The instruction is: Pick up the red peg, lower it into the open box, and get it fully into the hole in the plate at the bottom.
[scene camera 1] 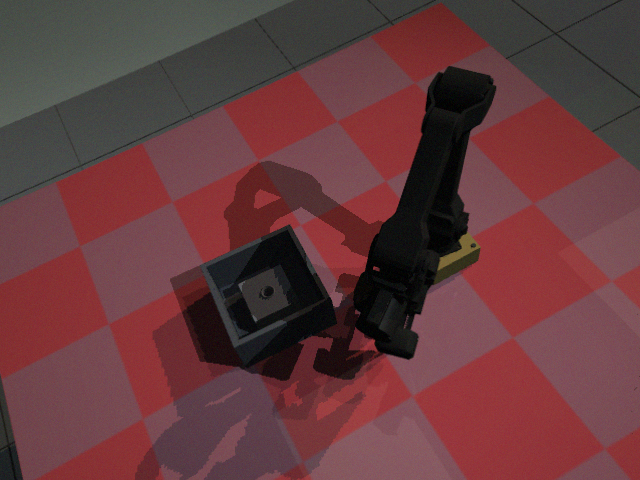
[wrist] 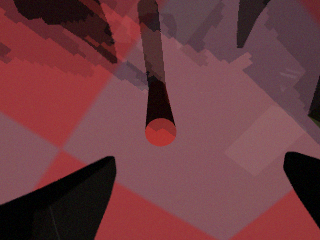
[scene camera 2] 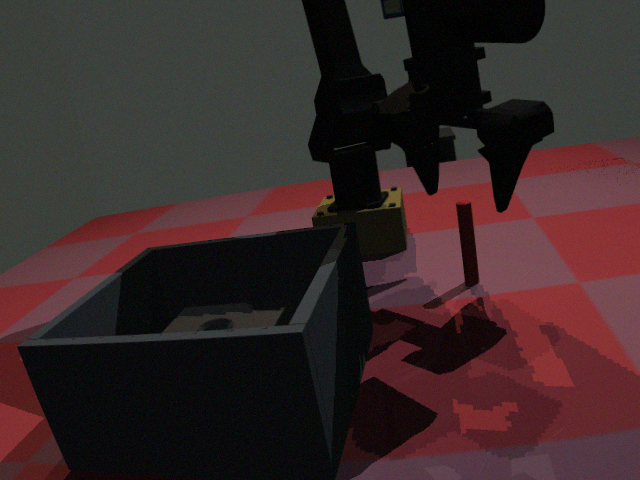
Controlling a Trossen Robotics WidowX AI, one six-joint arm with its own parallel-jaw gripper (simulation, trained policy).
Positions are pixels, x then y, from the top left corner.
Labels:
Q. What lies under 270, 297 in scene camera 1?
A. A plate.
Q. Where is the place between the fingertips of my gripper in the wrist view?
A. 198, 162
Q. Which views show my gripper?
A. Scene camera 1, the wrist view and scene camera 2: all of them.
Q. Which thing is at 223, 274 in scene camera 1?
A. A dark box.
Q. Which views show the dark box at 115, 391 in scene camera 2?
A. Scene camera 1 and scene camera 2 only.

